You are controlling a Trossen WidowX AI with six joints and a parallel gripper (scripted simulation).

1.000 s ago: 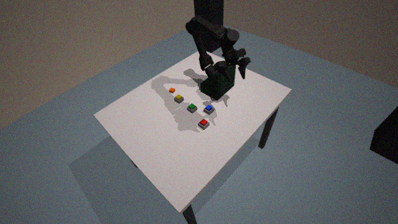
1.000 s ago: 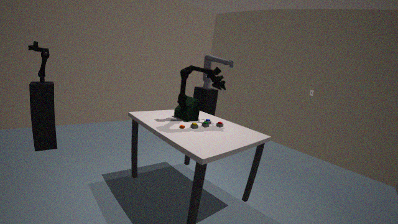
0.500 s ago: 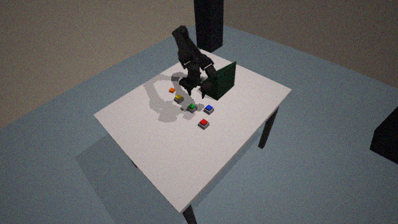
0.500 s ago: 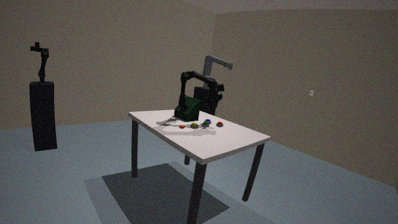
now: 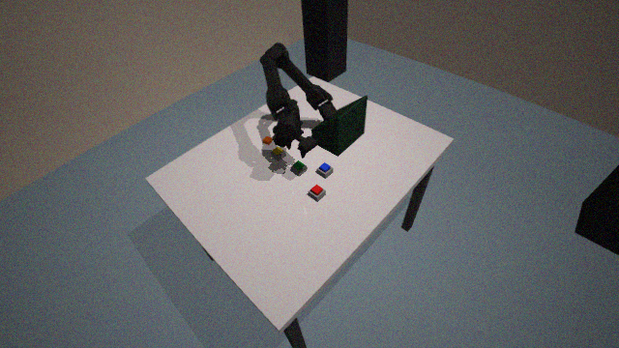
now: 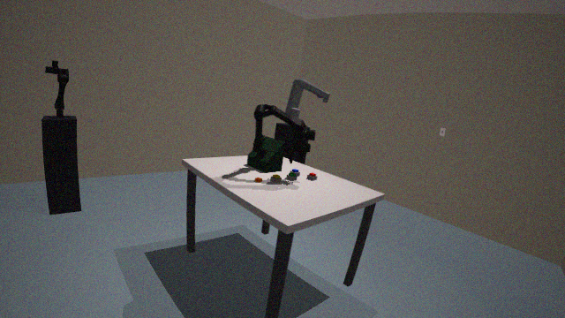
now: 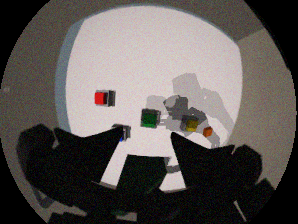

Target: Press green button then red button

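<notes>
Now: gripper tip 80 mm above the green button and 10 mm past it. Also, from my gripper tip: blue button: 90 mm to the left, 80 mm below, 70 mm behind; red button: 140 mm to the left, 80 mm below, 40 mm ahead; yellow button: 140 mm to the right, 80 mm below, 20 mm behind.
</notes>
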